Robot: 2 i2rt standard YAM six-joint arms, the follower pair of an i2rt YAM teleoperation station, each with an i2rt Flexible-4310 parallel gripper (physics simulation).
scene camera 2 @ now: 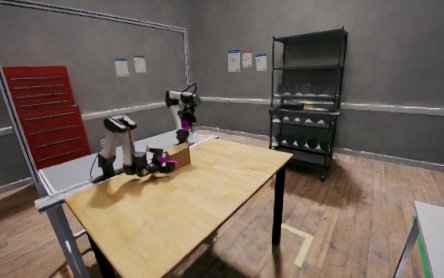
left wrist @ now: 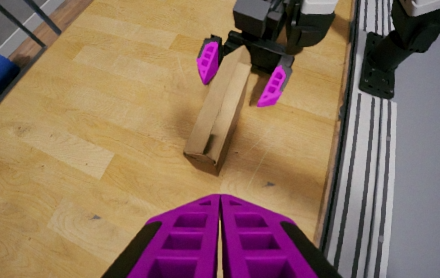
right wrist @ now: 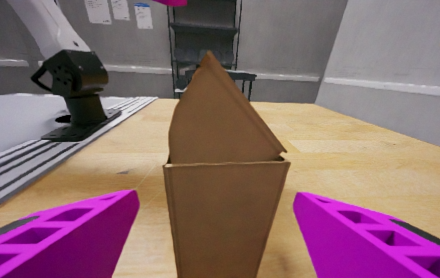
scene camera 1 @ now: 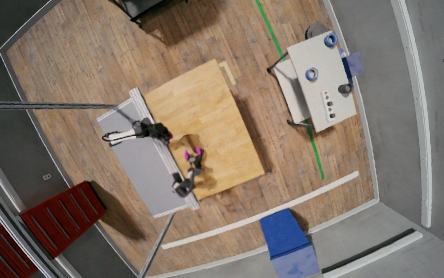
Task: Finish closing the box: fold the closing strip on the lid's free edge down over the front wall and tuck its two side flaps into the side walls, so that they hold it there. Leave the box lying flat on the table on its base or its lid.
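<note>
The brown cardboard box stands upright on the table, tall and narrow. Two long sloping panels meet in a ridge along its top, with a dark gap at the end nearer the left gripper. In the right wrist view a pointed side flap rises above the end wall's edge. My left gripper is shut and empty, above and short of the box's near end. My right gripper is open, its fingers on either side of the box's other end, apart from it.
The wooden table bears the box. The grey mounting surface with its metal rail runs along the arms' side of the table. A black shelf rack, a white side table and red drawers stand away from the table.
</note>
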